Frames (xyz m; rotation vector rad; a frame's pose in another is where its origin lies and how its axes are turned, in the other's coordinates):
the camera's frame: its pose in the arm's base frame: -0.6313 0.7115 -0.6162 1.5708 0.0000 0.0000
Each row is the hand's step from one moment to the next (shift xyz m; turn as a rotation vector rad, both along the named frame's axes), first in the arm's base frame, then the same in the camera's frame.
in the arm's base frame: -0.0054 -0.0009 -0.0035 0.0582 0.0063 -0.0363
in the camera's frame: -0.0054 -0.0035 0.0009 0.0582 -0.0363 -0.0063
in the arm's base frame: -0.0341 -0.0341 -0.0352 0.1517 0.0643 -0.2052
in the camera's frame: -0.0341 -0.0352 0.0341 0.1517 -0.2052 -0.0643
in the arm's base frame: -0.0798 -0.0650 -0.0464 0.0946 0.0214 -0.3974
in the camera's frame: -0.0798 -0.0464 0.0650 0.0946 -0.3974 -0.0214
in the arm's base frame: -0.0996 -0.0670 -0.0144 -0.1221 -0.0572 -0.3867
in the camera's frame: -0.0996 -0.0144 0.0670 -0.1221 -0.3867 0.0572
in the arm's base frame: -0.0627 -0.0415 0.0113 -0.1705 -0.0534 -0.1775
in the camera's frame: -0.0627 0.0113 0.0415 -0.1705 -0.1775 0.0534
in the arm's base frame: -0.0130 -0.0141 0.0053 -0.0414 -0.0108 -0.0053
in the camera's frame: -0.0130 0.0053 0.0141 -0.0414 -0.0053 0.0108
